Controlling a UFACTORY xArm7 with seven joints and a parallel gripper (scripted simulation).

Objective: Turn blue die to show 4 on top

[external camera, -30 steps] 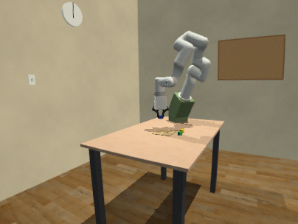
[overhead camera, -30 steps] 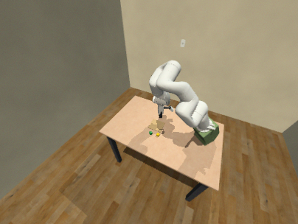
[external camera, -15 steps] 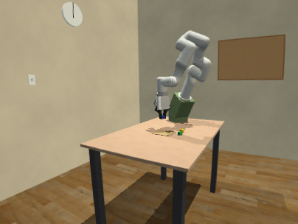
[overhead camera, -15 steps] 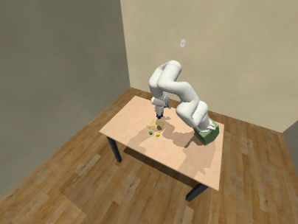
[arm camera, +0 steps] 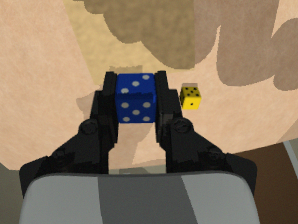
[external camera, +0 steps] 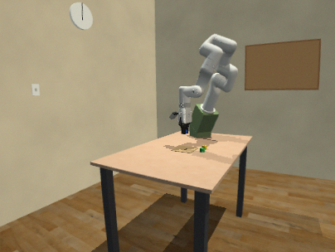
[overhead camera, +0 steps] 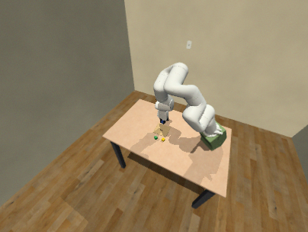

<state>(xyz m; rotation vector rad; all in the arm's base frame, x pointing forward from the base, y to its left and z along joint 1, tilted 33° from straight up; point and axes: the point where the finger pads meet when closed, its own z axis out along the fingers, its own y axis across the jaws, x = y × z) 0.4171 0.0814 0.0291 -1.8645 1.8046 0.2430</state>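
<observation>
My hand is 12 cm above the tan mat. Also, from my hand: yellow die 11 cm below, 10 cm to the left, 9 cm behind; green die 13 cm to the left, 11 cm below, 2 cm behind; blue die 1 cm below.
</observation>
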